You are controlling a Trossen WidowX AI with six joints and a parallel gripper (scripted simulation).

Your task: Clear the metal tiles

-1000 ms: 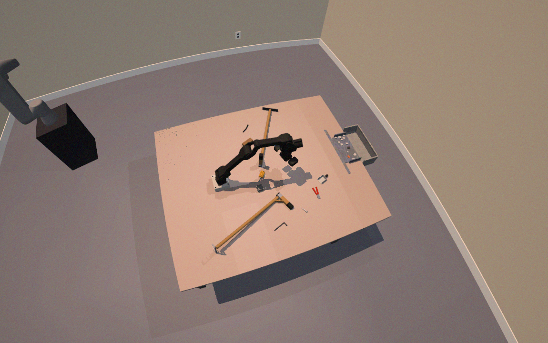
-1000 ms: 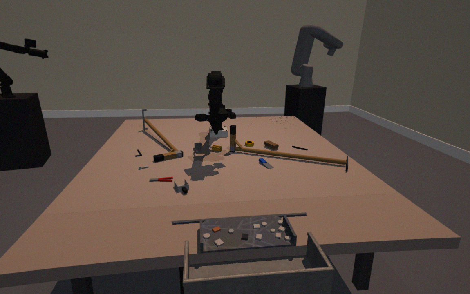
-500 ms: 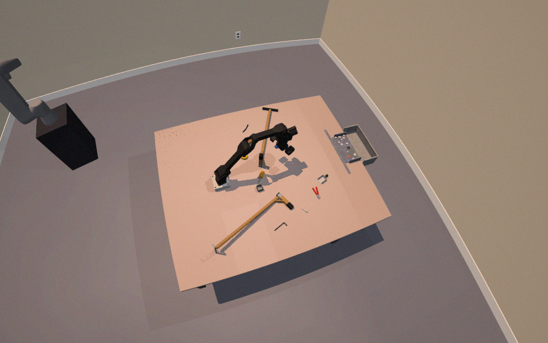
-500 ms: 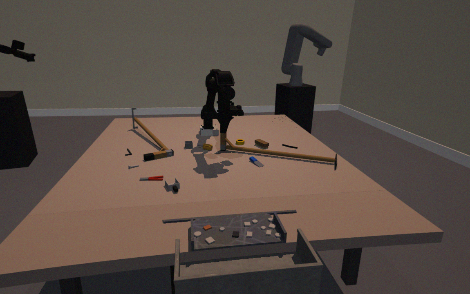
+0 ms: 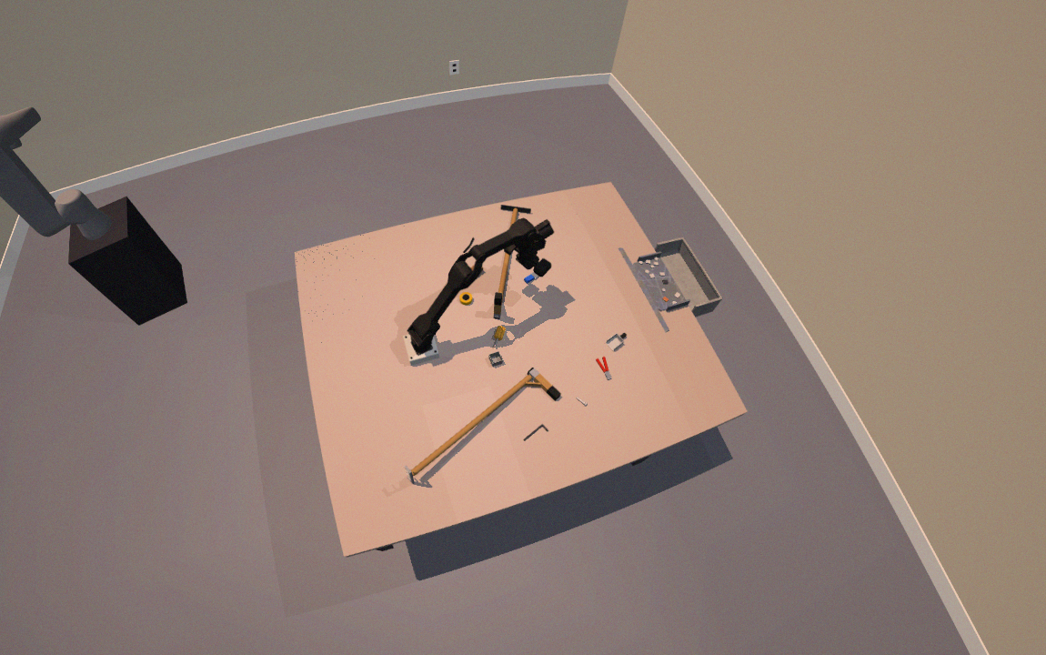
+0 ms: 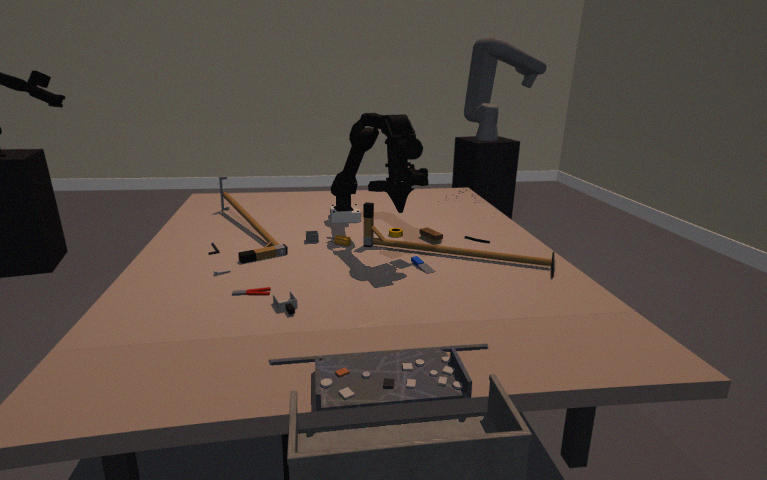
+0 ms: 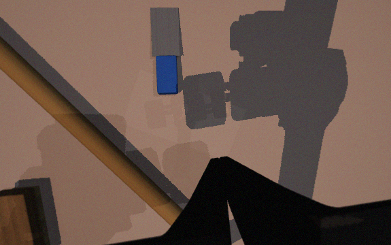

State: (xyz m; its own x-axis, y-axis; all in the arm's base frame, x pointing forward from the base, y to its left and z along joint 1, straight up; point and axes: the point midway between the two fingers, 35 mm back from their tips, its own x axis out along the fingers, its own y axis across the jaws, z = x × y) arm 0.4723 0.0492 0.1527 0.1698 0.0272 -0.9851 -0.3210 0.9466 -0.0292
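The long scraper is 17 cm to the left of my gripper tip, 9 cm below it and 1 cm ahead of it. The rest, counted from my gripper tip: blue-handled putty knife 15 cm below, 7 cm ahead, 5 cm to the left; wood block 17 cm to the left, 15 cm behind, 14 cm below; yellow pronged part 20 cm behind, 14 cm to the right, 14 cm below.
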